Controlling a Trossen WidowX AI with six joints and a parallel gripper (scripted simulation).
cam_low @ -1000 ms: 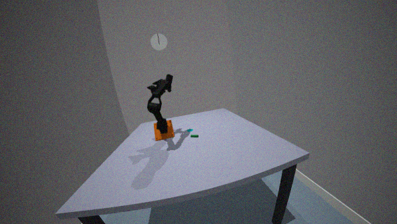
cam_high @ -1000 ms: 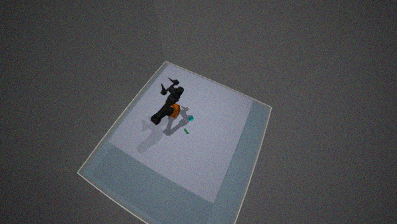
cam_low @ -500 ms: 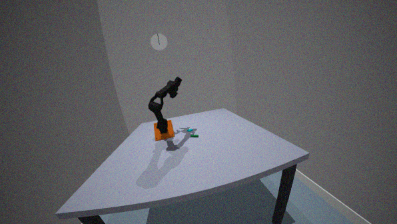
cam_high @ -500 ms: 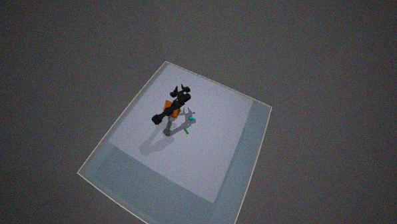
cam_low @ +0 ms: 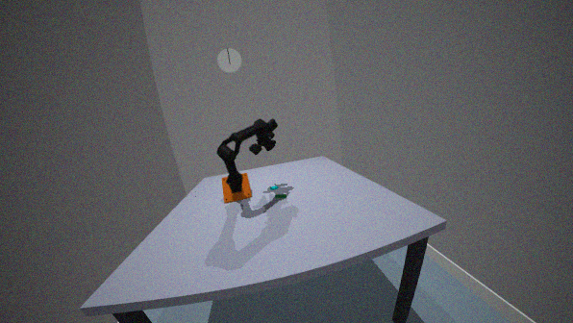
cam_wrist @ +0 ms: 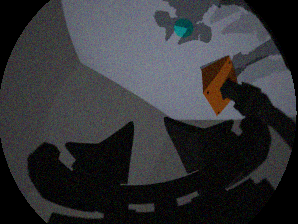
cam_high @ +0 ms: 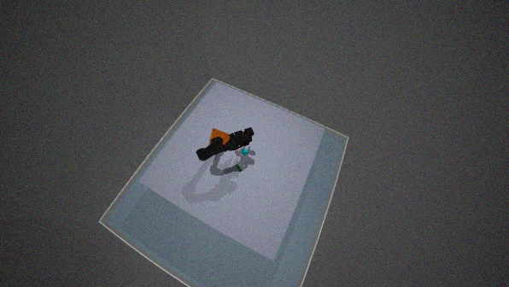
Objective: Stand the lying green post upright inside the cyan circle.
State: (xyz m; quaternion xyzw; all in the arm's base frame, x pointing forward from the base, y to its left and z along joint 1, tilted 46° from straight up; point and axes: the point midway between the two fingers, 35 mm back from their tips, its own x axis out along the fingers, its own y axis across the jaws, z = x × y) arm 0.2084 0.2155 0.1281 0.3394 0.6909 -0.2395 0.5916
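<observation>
The green post is 5 cm ahead of my gripper tip, 23 cm to the right of it and 28 cm below it. Round my gripper tip: cyan circle (3 cm ahead, 6 cm to the right, 28 cm below).
</observation>
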